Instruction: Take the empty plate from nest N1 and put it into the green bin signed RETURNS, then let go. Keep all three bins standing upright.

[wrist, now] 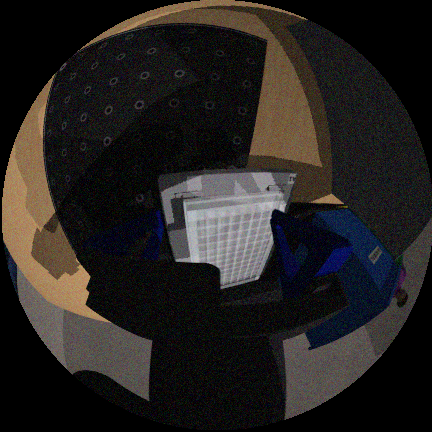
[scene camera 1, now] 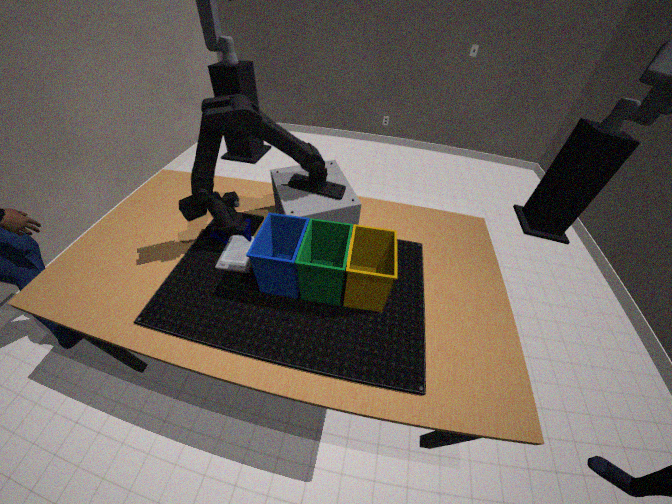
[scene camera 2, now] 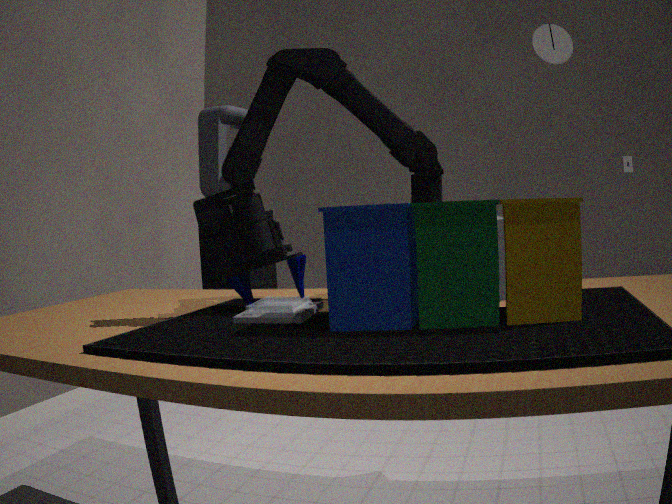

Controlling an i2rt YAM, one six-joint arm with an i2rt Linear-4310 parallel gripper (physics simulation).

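Where they show: gripper, fingertip midpoint: [wrist: 217,214] [scene camera 1: 239,242] [scene camera 2: 278,305]; arm's base at its link origin: [scene camera 1: 317,187].
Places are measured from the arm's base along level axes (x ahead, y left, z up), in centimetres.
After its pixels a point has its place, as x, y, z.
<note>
The clear-white plate [scene camera 1: 237,249] @[25.1, -21.6, -14.2] [scene camera 2: 283,302] @[26.4, -19.7, -13.8] [wrist: 230,232] @[21.6, -22.6, -13.8], with a grid of wells, lies flat on the pale nest [scene camera 2: 265,316] @[32.7, -20.0, -15.2] [wrist: 215,182] @[17.9, -24.3, -15.2] left of the bins; the nest's label is too small to read. My gripper [scene camera 2: 275,299] @[20.8, -23.6, -15.2] [wrist: 217,214] @[20.8, -23.6, -15.2] is open above the plate, its blue fingertips low near the plate's two opposite sides and apart from each other. In scene camera 1 the arm partly hides the fingers. The green bin [scene camera 1: 322,284] @[35.7, 12.9, -6.7] [scene camera 2: 457,265] @[35.8, 12.0, -7.4] stands upright between the blue bin [scene camera 1: 276,276] @[37.0, -0.3, -6.4] [scene camera 2: 370,268] @[37.1, -0.5, -7.4] [wrist: 370,282] @[21.3, -8.6, -3.0] and the yellow bin [scene camera 1: 367,292] @[34.4, 25.5, -7.1] [scene camera 2: 542,260] @[34.5, 24.9, -7.3]. Its inside looks empty.
The blue bin stands close to the right of the plate and the right finger. The bins' tall walls rise from the black mat [scene camera 1: 271,339] @[51.1, 2.8, -16.4] [scene camera 2: 379,355] @[52.2, 5.1, -16.4] [wrist: 125,125] @[14.1, -31.4, -16.4]. The arm's grey base box [scene camera 1: 314,205] @[9.1, 2.0, -1.2] stands behind the bins. A person's hand [scene camera 1: 20,221] shows beyond the table's left edge.
</note>
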